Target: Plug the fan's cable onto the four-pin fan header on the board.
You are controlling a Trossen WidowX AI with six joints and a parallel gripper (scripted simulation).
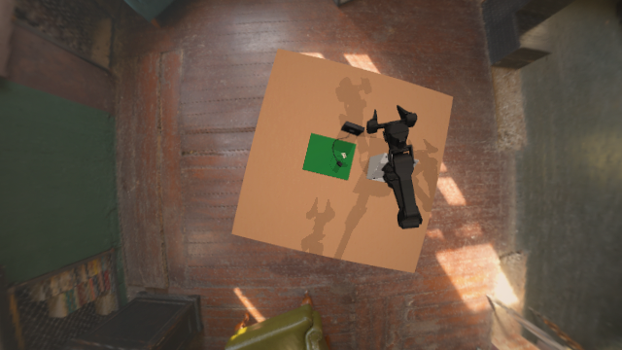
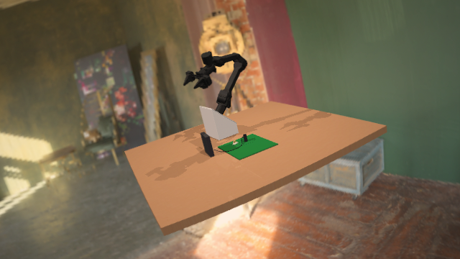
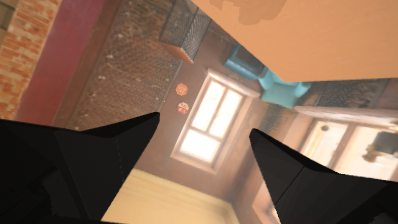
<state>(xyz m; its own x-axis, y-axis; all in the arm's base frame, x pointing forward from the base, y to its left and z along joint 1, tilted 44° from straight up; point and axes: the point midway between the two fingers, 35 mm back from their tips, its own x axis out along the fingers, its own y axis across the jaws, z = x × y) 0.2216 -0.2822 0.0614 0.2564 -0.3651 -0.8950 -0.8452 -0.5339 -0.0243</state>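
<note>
The black fan plug lies 6 cm ahead of my gripper tip, 24 cm to the left of it and 38 cm below it. Also, from my gripper tip: black fan 5 cm ahead, 2 cm to the left, 34 cm below; then green board 13 cm ahead, 21 cm to the left, 41 cm below.
</note>
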